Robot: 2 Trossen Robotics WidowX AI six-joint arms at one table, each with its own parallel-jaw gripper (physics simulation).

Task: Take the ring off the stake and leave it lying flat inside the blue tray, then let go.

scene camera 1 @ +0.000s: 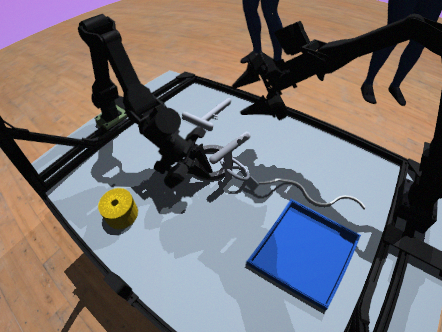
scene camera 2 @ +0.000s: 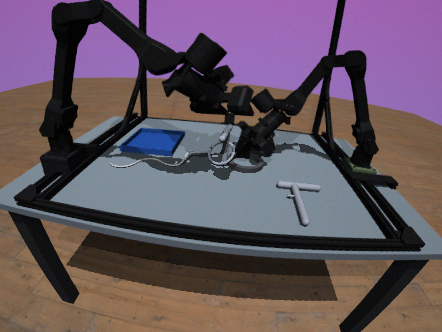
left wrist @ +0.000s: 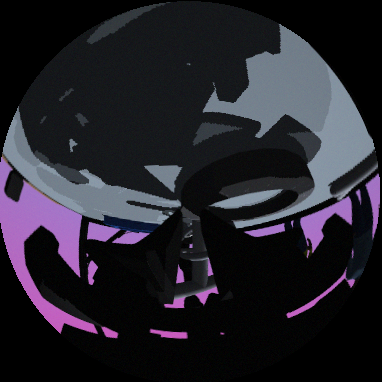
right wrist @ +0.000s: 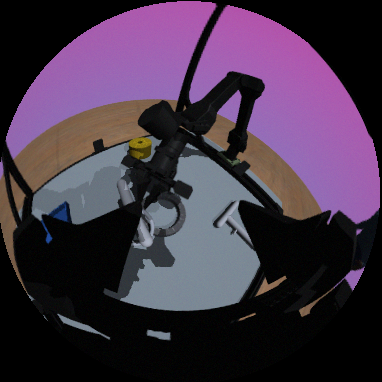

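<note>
The dark grey ring is tilted beside the upright light grey T-headed stake; whether it encircles the post is hidden. My left gripper is shut on the ring's edge, close to the stake. My right gripper is open and empty, raised above the table's far side in scene camera 1. The blue tray holds no ring.
A light loop hangs at the stake, near the wavy cord. Another T-shaped stake lies apart. A yellow cylinder stands at the left in scene camera 1.
</note>
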